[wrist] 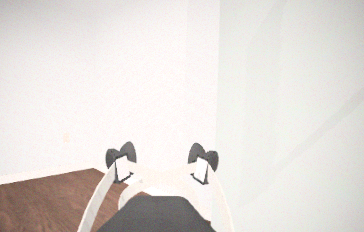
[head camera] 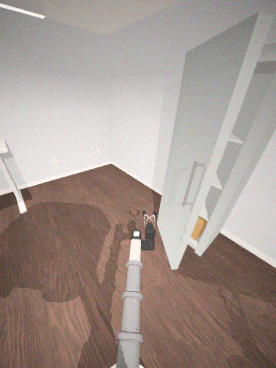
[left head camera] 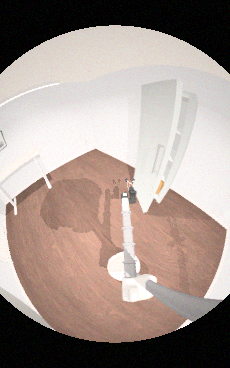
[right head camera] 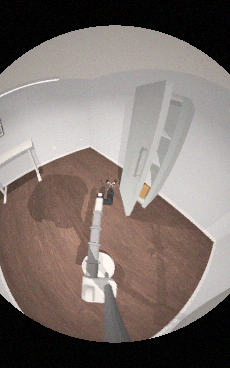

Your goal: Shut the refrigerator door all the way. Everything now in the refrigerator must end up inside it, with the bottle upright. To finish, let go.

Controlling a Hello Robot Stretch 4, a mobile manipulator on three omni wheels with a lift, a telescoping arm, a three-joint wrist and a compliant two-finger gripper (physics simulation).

In view: my gripper [wrist: 162, 155] and a refrigerator door [head camera: 216, 75].
The refrigerator door is seen too in the left head camera view [left head camera: 160, 103] and in the right head camera view [right head camera: 151, 100].
